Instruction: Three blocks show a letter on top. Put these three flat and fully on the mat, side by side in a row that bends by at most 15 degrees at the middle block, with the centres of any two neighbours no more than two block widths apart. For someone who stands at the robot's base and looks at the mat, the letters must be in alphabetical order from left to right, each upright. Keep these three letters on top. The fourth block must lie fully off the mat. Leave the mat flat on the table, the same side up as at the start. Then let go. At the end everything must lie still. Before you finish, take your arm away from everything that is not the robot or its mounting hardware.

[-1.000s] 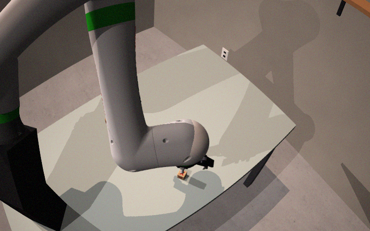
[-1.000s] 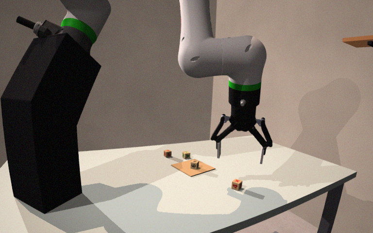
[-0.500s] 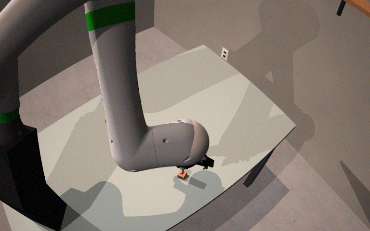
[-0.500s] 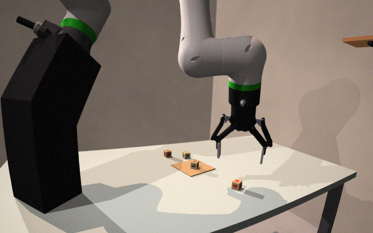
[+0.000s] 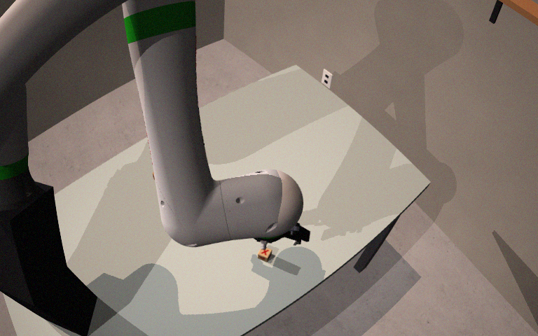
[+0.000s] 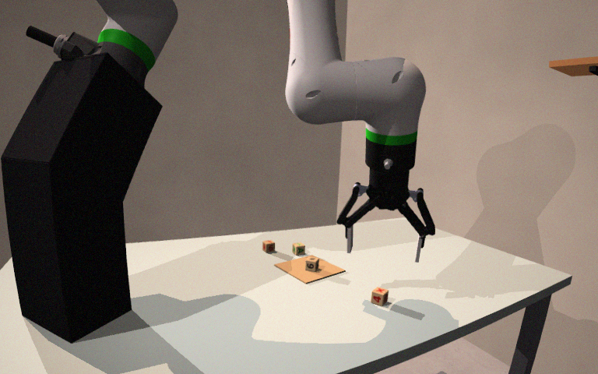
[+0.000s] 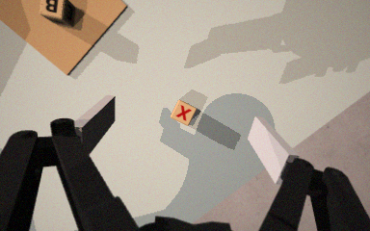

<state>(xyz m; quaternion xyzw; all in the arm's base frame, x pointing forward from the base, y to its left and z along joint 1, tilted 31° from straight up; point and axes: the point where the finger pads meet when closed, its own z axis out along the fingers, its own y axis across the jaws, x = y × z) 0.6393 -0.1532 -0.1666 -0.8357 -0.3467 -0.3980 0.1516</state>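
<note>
The tan mat is 230 mm to the left of my hand, 120 mm below it and 70 mm behind it.
</note>
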